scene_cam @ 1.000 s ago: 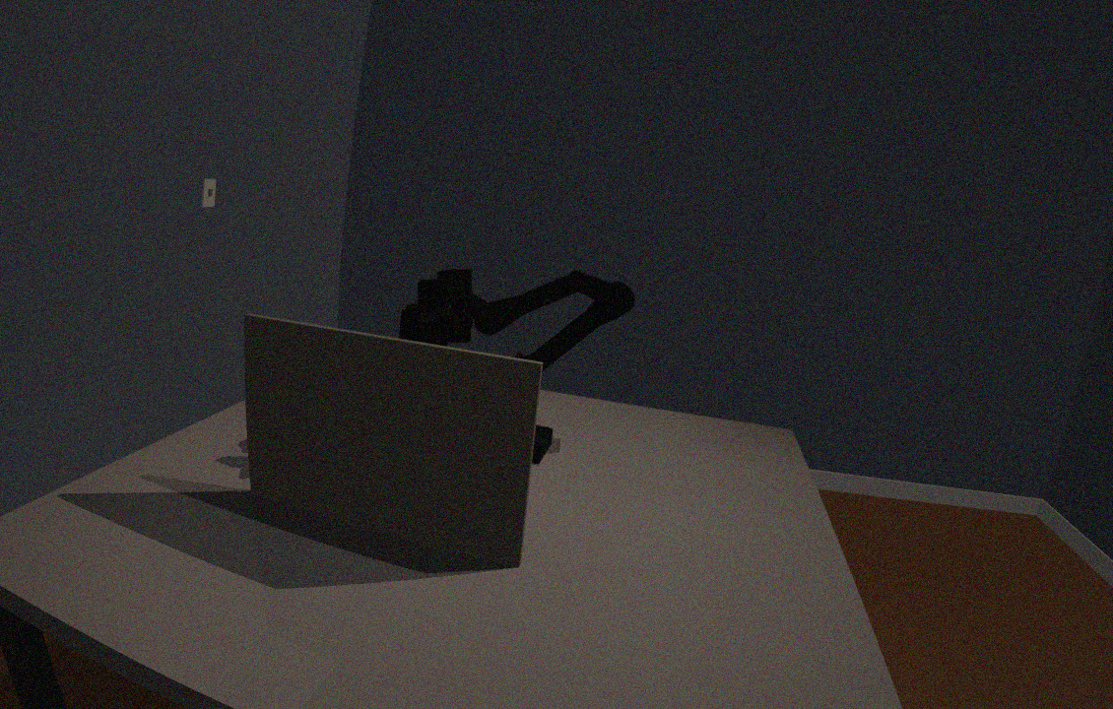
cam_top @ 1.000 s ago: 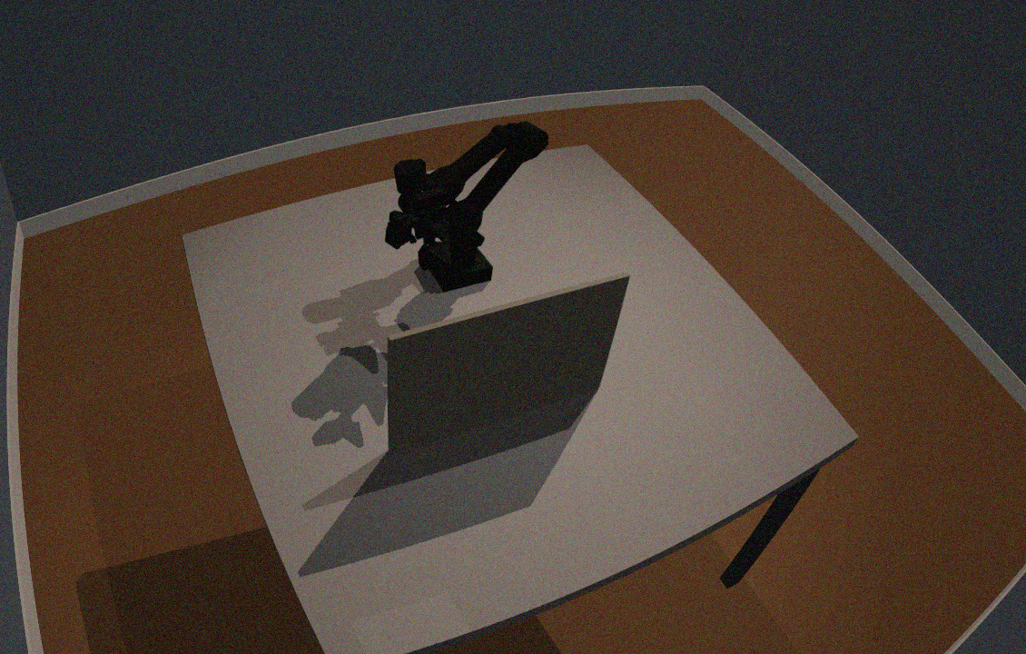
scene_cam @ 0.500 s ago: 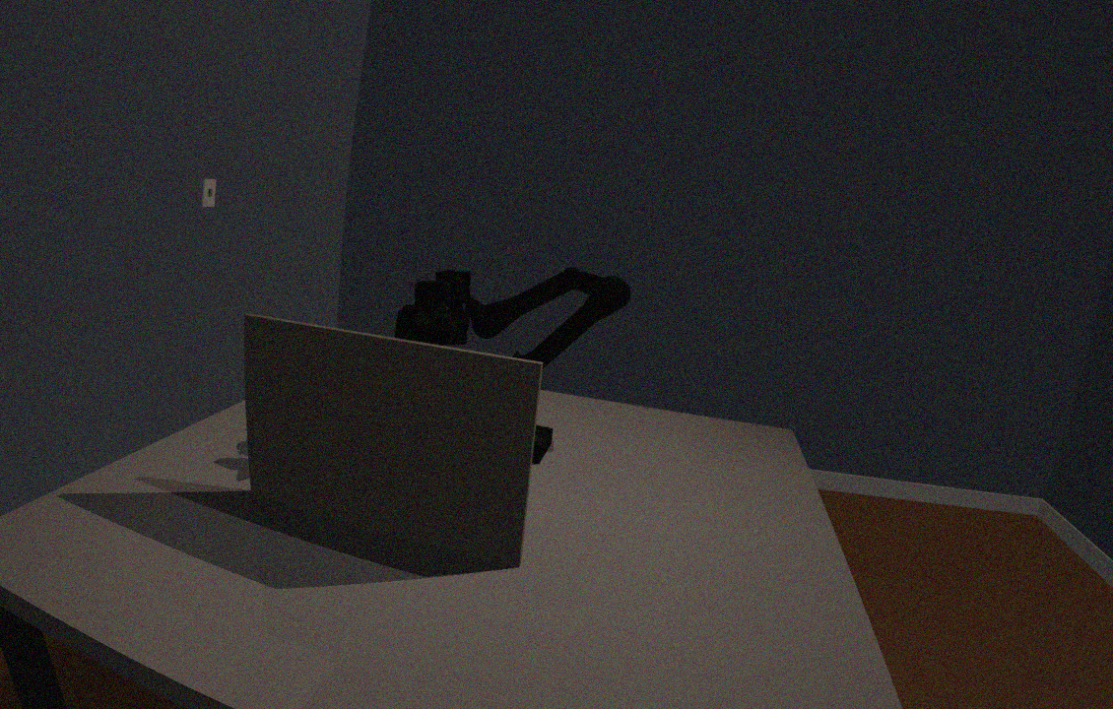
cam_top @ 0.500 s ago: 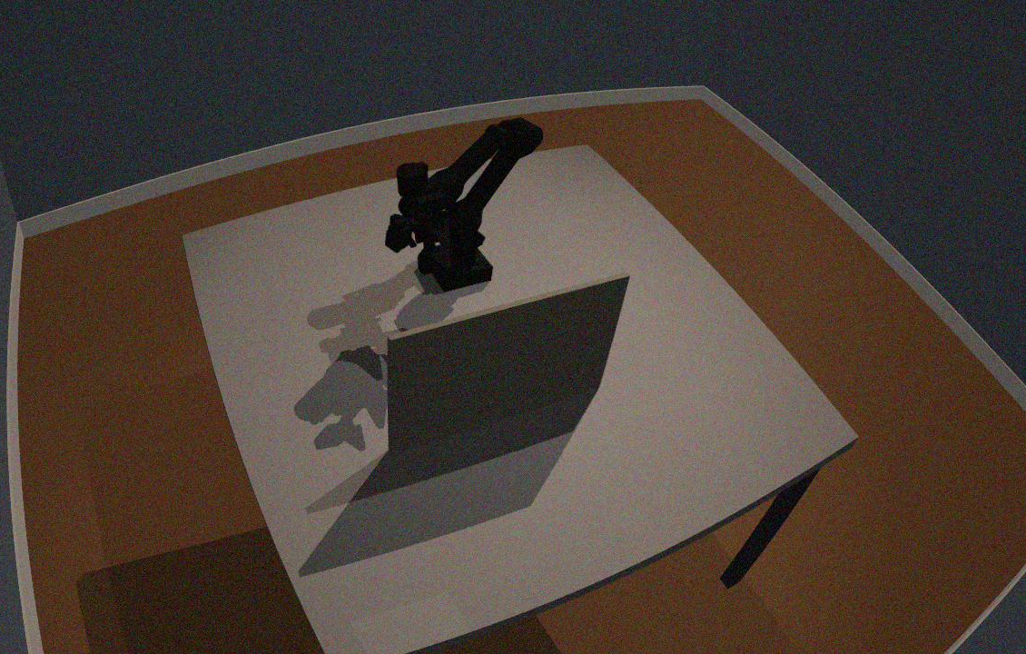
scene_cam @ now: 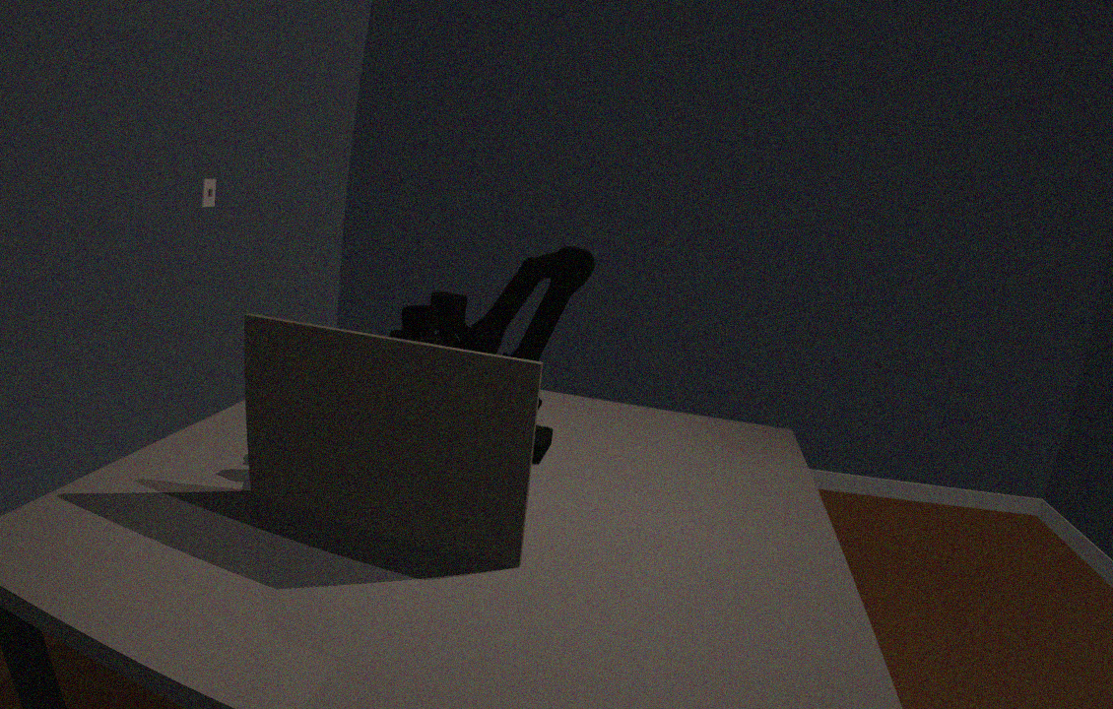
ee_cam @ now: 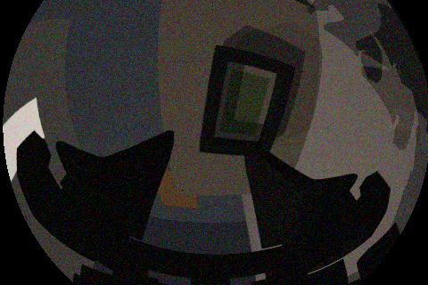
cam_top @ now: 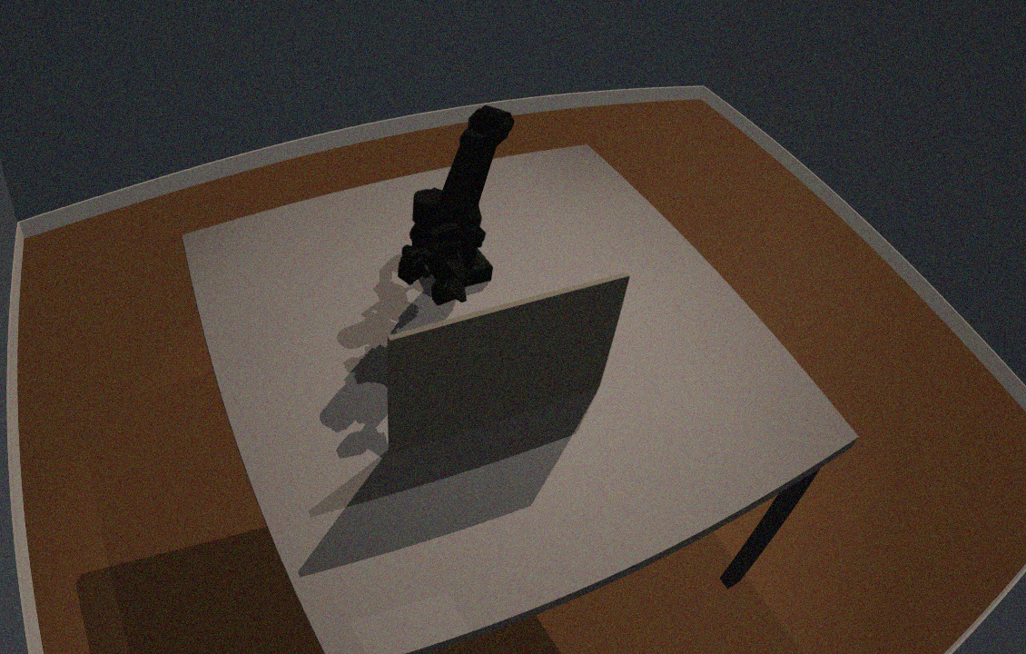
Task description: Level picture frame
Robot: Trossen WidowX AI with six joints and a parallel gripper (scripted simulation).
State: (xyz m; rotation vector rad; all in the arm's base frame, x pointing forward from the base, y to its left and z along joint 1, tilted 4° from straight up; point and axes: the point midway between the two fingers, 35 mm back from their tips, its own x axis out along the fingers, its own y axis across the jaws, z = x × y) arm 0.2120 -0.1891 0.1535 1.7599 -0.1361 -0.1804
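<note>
The dark picture frame is 140 mm ahead of my gripper tip, 10 mm to the right of it and 60 mm below it. Also, from my gripper tip: wall panel 150 mm ahead, 10 mm to the right, 60 mm below.
</note>
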